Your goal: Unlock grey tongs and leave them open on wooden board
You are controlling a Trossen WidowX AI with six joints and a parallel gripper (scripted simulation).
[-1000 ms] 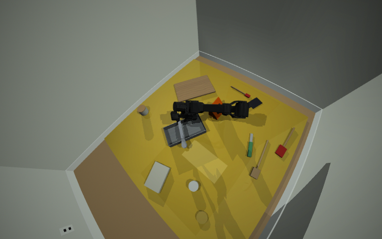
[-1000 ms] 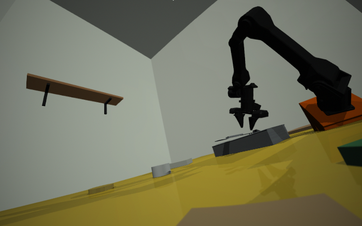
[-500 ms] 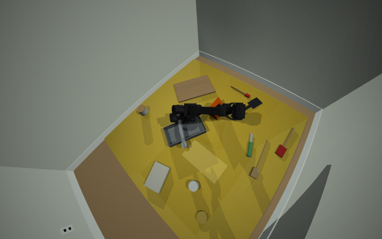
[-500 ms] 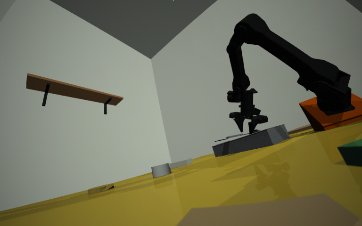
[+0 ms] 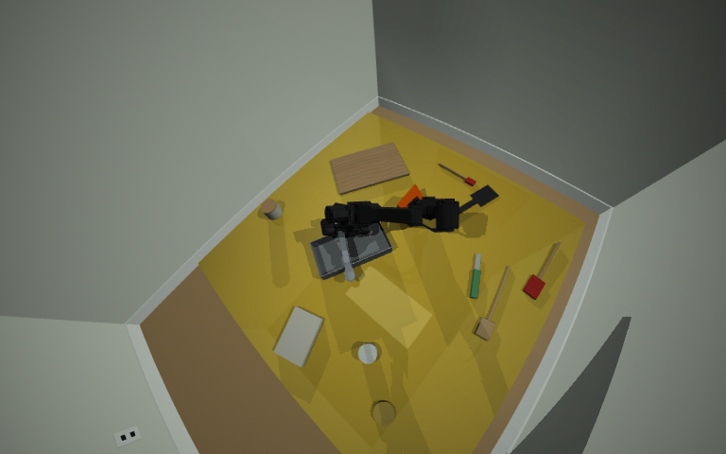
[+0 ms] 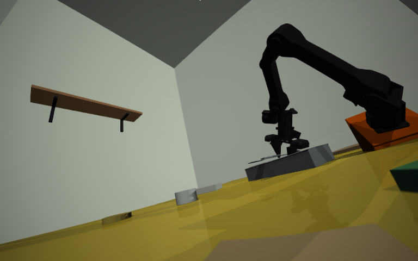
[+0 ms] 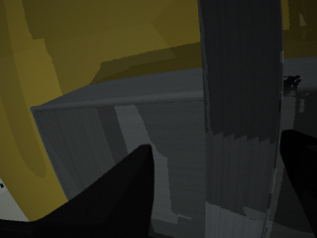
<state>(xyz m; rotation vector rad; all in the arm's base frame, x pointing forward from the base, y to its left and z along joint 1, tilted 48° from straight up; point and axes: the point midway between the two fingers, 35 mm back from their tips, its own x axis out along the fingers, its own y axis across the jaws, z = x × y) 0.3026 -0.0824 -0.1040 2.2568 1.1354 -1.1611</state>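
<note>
My gripper tip is now 2 cm past the yellow lock piece, 1 cm to the left of it and 1 cm below it. Round my gripper tip: wooden board: 37 cm behind, 20 cm to the right, 4 cm below; roasting tin: 6 cm to the left, 2 cm below, 1 cm behind; white slab: 37 cm ahead, 17 cm to the left, 4 cm below.
</note>
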